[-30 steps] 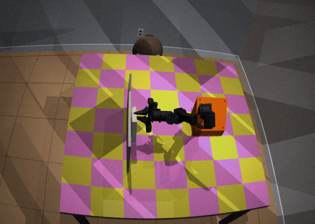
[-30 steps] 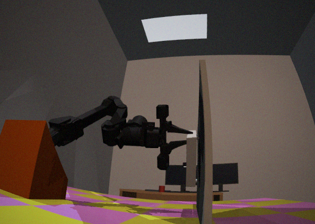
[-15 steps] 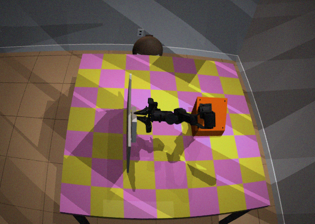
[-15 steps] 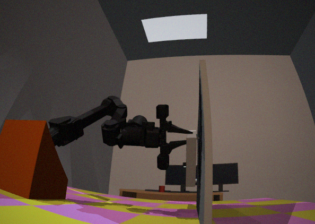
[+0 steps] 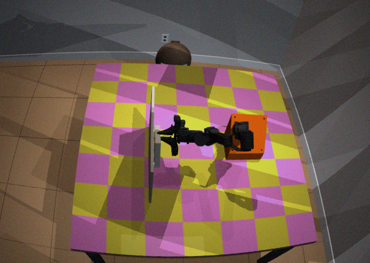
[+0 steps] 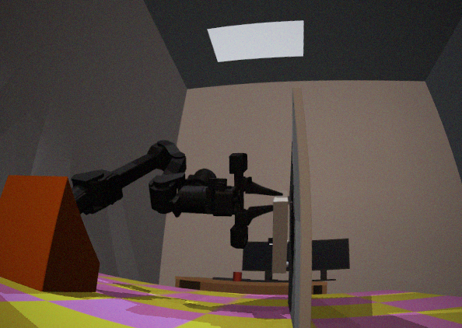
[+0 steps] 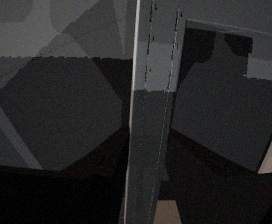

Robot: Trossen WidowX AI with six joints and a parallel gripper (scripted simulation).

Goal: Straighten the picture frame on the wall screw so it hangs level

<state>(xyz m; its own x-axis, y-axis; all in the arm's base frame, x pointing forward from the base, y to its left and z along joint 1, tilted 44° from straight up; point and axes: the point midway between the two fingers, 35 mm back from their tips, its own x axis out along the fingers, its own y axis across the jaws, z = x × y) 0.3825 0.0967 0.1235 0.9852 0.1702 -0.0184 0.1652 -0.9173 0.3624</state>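
The picture frame is 5 cm below my gripper tip and 3 cm to the left of it. The rest, counted from my gripper tip: thin upright wall panel: 7 cm below, 2 cm ahead, 1 cm to the left.
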